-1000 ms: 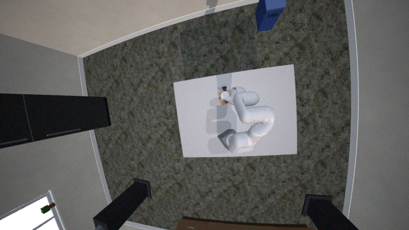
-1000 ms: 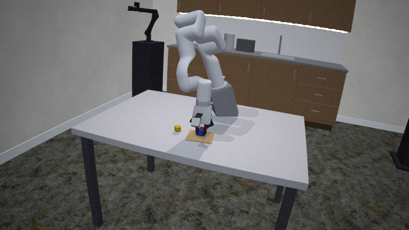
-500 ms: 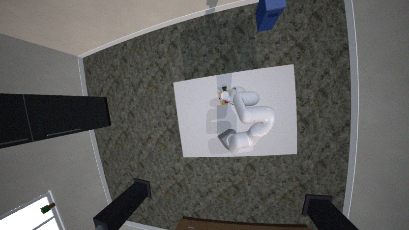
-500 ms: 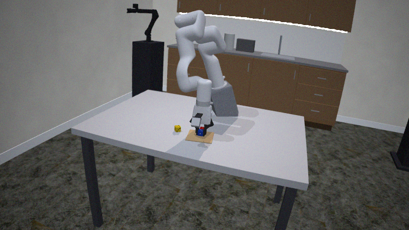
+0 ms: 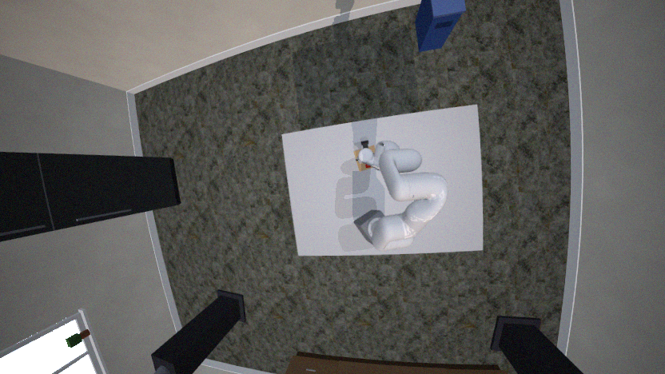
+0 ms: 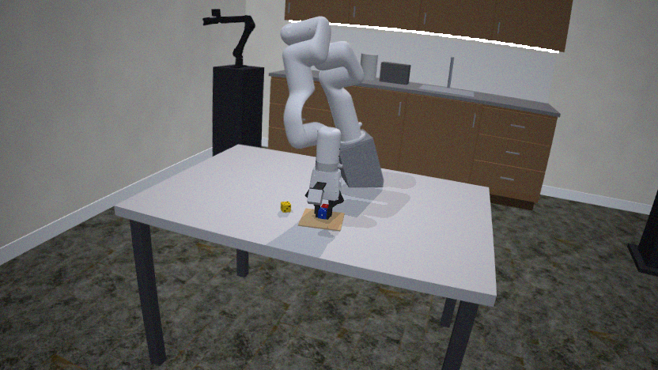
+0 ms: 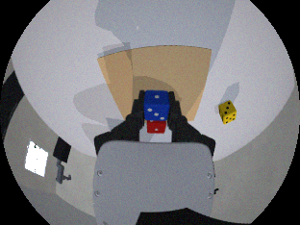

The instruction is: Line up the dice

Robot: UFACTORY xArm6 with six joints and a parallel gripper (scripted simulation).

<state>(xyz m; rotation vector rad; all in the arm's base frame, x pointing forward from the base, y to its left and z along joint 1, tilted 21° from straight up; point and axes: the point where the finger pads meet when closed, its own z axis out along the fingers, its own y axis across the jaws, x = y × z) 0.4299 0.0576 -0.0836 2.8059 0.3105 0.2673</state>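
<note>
My hand is 1 cm above the blue die. Round my hand: red die 4 cm behind, 1 cm to the right, 1 cm below; then yellow die 1 cm ahead, 14 cm to the right, 1 cm below; then tan mat 3 cm below.
</note>
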